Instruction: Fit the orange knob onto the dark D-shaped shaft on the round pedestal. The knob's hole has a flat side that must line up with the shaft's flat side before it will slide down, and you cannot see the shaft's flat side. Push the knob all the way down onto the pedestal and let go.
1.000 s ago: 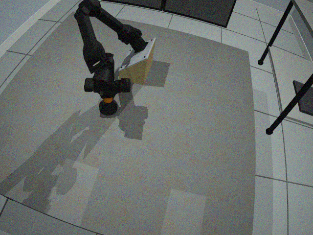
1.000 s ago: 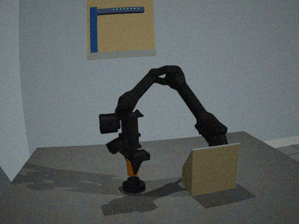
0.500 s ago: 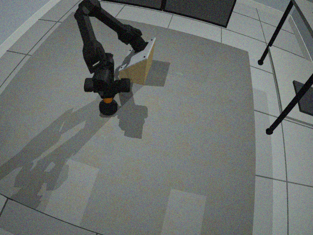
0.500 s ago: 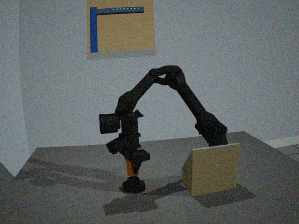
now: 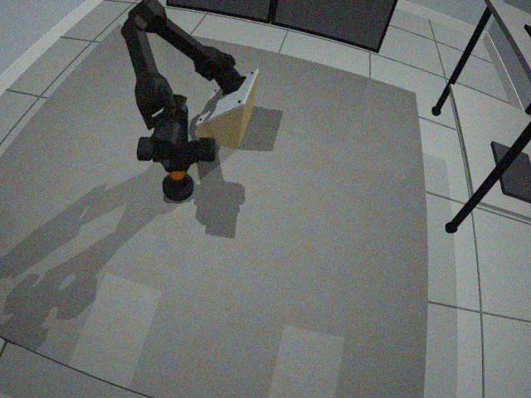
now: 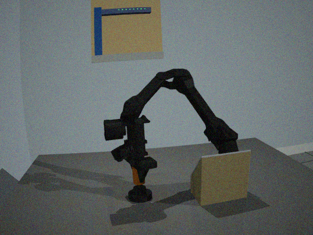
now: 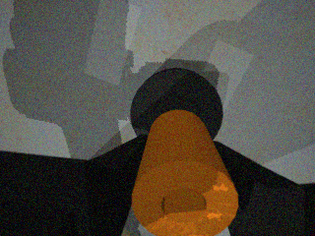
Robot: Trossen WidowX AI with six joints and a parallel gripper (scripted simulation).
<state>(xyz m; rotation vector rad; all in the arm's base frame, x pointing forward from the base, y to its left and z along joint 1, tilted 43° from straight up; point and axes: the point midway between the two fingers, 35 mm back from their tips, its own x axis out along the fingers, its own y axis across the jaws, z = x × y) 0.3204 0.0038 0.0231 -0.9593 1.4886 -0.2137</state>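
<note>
Now: gripper tip 2 cm below the orange knob. Round my gripper tip: dark round pedestal (4 cm below).
</note>
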